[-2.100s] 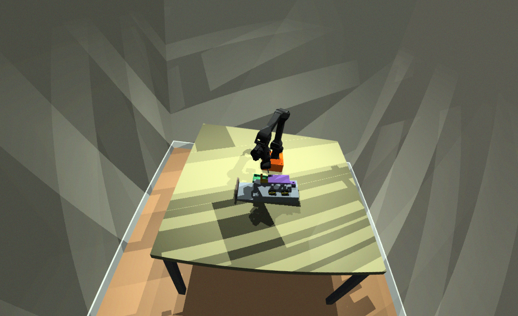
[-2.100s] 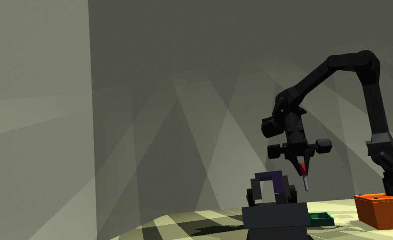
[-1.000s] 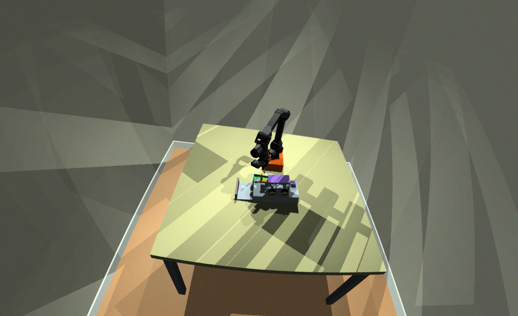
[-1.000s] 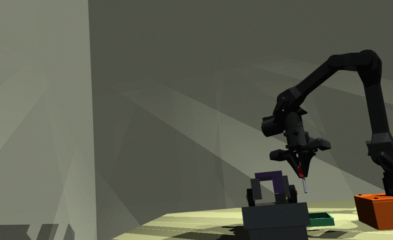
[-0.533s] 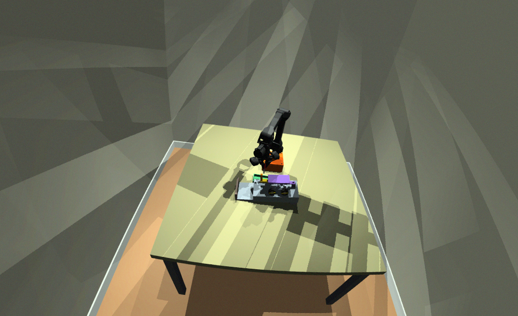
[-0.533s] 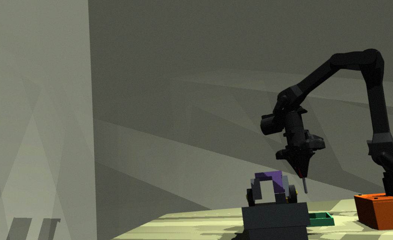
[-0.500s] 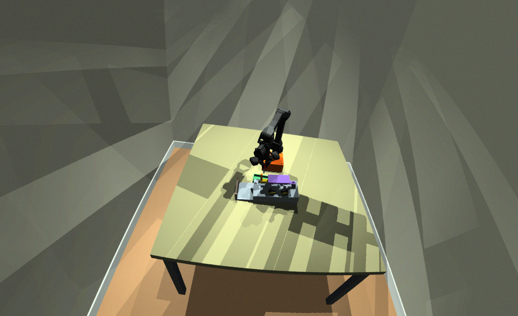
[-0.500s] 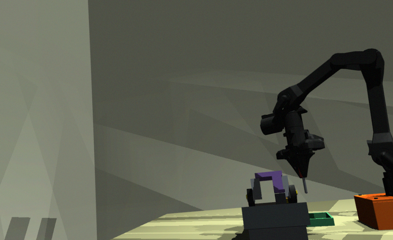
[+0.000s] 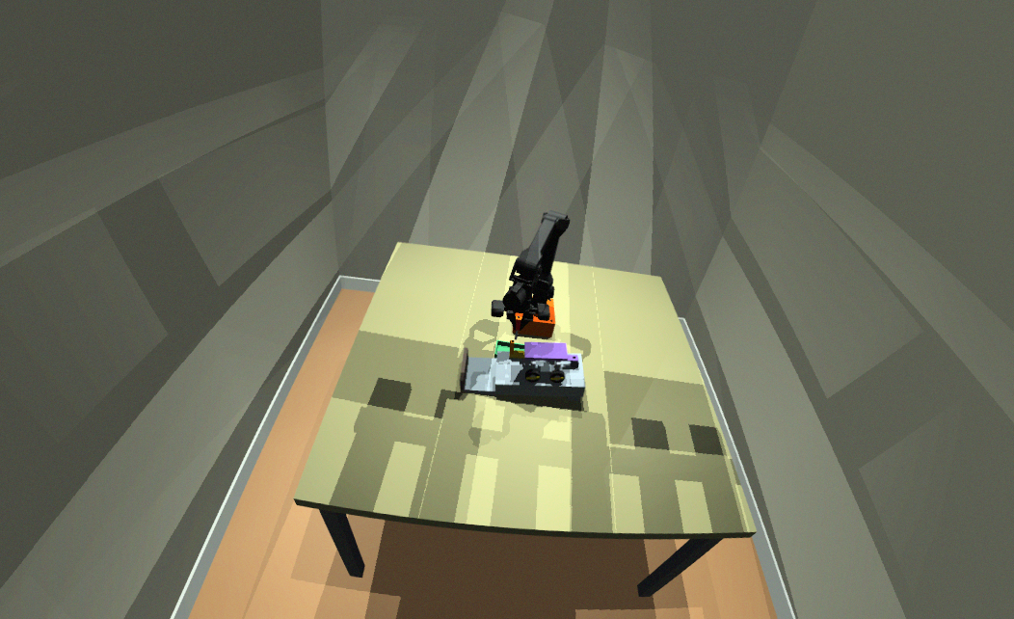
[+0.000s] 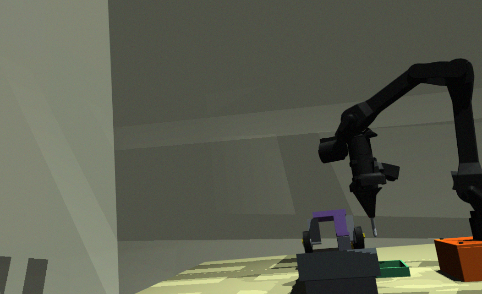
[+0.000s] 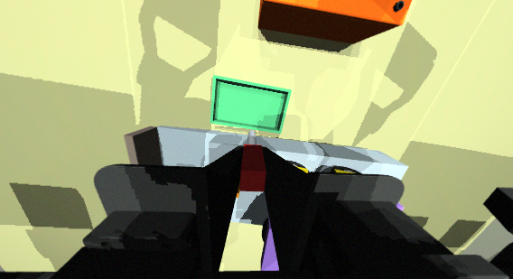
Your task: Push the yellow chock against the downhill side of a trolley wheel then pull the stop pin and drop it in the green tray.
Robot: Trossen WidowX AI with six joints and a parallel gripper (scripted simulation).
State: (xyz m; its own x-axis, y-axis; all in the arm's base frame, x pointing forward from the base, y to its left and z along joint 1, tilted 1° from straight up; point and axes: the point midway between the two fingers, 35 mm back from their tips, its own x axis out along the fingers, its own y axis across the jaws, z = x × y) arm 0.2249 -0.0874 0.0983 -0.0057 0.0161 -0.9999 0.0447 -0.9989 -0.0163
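Now: the yellow chock 5 cm ahead of my gripper tip, 1 cm to the left of it and 5 cm below it. Round my gripper tip: brown end wall (11 cm ahead, 16 cm to the right, 10 cm below); trolley (10 cm ahead, 10 cm to the left, 2 cm below); red-headed stop pin (right at my gripper tip).
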